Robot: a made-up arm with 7 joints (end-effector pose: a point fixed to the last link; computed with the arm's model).
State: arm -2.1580 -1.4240 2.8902 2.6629 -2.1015 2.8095 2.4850
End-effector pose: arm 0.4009 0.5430 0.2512 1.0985 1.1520 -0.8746
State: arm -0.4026 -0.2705 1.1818 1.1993 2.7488 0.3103 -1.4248
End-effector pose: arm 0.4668 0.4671 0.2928 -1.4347 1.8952 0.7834
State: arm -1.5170 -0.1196 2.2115 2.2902 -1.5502 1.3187 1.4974
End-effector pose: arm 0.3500 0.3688 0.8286 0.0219 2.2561 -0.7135
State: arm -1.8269 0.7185 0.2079 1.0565 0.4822 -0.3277 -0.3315
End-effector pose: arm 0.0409 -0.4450 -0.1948 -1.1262 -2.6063 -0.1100
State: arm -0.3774 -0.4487 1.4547 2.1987 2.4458 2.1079 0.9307
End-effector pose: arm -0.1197 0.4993 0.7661 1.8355 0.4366 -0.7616
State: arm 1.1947 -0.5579 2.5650 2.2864 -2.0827 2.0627 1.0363
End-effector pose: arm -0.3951 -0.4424 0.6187 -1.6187 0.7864 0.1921
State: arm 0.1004 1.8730 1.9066 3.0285 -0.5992 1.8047 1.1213
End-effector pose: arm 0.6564 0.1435 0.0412 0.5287 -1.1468 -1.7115
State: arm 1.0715 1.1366 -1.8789 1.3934 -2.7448 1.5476 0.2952
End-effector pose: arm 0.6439 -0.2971 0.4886 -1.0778 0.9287 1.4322
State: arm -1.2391 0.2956 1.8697 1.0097 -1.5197 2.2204 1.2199
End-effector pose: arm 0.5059 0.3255 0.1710 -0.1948 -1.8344 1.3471
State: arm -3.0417 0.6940 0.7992 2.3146 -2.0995 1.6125 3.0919
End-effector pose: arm -0.5281 -0.2721 0.5397 2.0995 -0.9053 -1.7196
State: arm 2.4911 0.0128 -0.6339 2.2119 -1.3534 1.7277 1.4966
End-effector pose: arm -0.0486 0.5159 0.7940 -1.1791 2.3799 -0.1070
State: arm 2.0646 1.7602 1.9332 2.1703 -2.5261 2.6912 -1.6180
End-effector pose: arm -0.4863 0.2768 0.2686 0.4882 2.1596 1.5416
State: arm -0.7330 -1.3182 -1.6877 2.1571 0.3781 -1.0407 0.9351
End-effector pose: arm -0.6368 0.0833 0.3752 1.1095 -0.9194 -1.5754
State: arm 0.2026 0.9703 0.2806 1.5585 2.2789 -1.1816 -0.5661
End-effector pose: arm 0.4257 0.1894 -0.1261 -0.7621 -2.5828 0.0167
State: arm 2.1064 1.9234 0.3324 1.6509 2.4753 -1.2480 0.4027
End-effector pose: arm -0.0550 -0.0919 -0.2987 -0.5102 2.8250 -1.0092
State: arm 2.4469 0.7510 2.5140 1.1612 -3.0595 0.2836 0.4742
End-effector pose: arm 0.1952 -0.5436 0.5297 0.1085 -0.5254 1.3339
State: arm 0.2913 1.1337 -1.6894 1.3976 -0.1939 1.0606 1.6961
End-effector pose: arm 0.2427 -0.6778 0.3280 -2.1726 -1.7800 0.7761
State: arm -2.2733 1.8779 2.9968 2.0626 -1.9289 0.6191 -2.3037
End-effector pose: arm -0.3319 -0.4510 0.6015 -0.0602 -1.0315 1.4186
